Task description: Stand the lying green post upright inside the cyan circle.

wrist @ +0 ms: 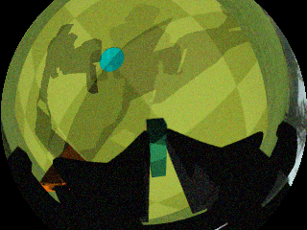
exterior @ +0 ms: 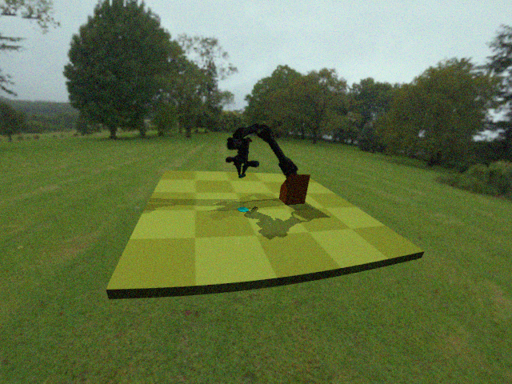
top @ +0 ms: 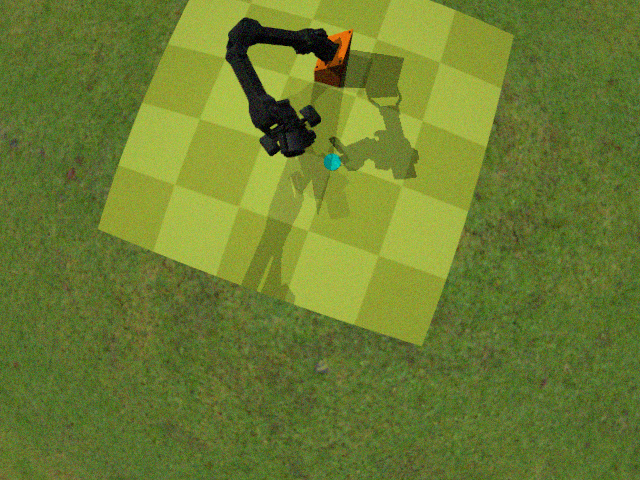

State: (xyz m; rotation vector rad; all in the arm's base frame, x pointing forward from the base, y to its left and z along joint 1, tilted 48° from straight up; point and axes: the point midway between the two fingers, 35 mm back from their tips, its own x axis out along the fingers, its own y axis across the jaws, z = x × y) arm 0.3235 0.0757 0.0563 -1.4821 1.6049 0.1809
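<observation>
The cyan circle is 150 mm below my gripper tip, 140 mm to the left of it and 10 mm behind it. Also, from my gripper tip: green post (20 mm to the right, 10 mm behind).
</observation>
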